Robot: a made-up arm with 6 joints.
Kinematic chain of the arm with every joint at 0, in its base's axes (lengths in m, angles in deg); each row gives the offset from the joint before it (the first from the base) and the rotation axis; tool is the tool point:
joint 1: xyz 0 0 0.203 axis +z
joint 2: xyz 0 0.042 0 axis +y
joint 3: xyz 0 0 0.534 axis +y
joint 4: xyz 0 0 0.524 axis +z
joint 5: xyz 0 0 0 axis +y
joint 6: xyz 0 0 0.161 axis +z
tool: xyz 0 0 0
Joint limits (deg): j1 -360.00..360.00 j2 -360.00..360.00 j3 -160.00..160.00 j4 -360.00..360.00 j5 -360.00..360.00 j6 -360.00..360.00
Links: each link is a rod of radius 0.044 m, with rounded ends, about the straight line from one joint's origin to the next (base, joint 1, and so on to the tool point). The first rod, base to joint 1, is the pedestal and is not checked.
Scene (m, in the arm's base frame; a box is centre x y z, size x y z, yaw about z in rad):
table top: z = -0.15
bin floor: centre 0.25 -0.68 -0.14 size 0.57 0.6 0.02 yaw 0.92
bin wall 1: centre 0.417 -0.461 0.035 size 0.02 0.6 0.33 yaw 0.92
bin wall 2: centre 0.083 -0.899 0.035 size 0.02 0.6 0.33 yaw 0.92
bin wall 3: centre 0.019 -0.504 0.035 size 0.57 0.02 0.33 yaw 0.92
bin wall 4: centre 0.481 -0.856 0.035 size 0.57 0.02 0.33 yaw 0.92
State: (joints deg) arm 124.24 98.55 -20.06 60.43 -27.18 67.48
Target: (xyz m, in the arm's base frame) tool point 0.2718 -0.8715 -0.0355
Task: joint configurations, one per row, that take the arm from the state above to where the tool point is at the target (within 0.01 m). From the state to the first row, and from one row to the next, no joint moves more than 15 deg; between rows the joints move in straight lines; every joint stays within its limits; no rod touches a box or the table.
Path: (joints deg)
1: 122.66 84.11 -25.06 59.96 -26.70 67.48
2: 121.08 69.67 -30.05 59.50 -26.23 67.48
3: 119.50 55.22 -35.05 59.03 -25.75 67.48
4: 117.92 40.78 -40.05 58.57 -25.28 67.48
5: 116.34 26.34 -45.04 58.10 -24.80 67.48
6: 114.76 11.90 -50.04 57.64 -24.32 67.48
7: 113.18 -2.54 -55.04 57.17 -23.85 67.48
8: 111.59 -16.99 -60.03 56.71 -23.37 67.48
9: 110.01 -31.43 -65.03 56.24 -22.90 67.48
10: 108.43 -45.87 -70.03 55.78 -22.42 67.48
11: 106.85 -60.31 -75.02 55.31 -21.95 67.48

